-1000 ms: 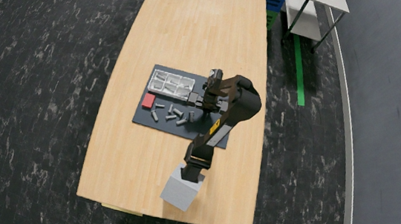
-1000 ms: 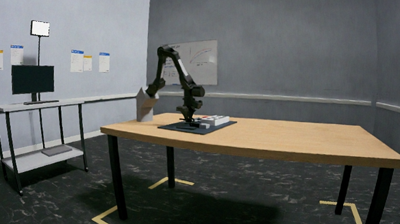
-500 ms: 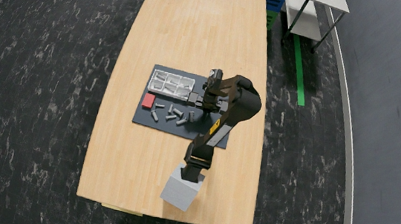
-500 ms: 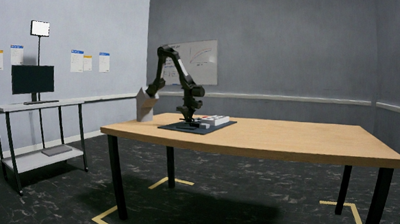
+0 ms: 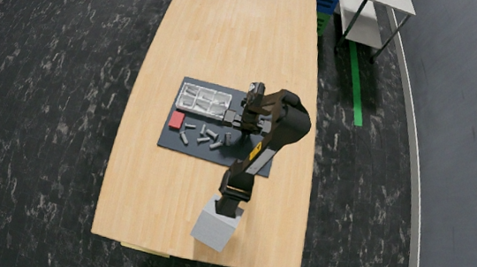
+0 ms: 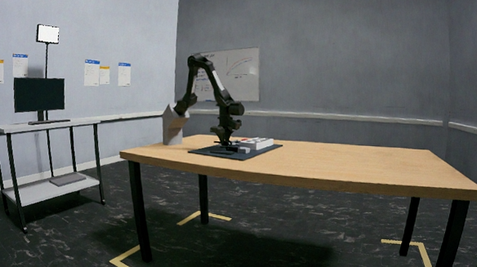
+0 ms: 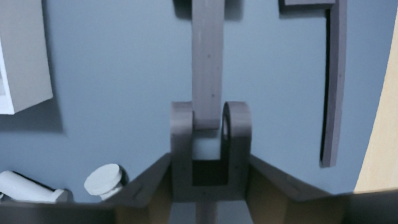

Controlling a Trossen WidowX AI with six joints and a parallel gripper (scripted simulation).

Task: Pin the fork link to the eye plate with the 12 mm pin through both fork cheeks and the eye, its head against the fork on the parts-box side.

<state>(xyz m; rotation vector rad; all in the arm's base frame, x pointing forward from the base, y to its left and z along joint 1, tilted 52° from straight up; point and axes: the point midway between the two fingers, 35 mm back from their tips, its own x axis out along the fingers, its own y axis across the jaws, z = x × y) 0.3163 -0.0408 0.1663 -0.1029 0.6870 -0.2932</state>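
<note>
Now: the eye plate 30 mm ahead of my hand, 10 mm to the right of it and 50 mm below it. The rest, counted from my hand: long dark bar: 30 mm ahead, 90 mm to the right, 60 mm below; pin: 20 mm behind, 70 mm to the left, 50 mm below; dark mat: 60 mm ahead, 90 mm to the left, 70 mm below.
</note>
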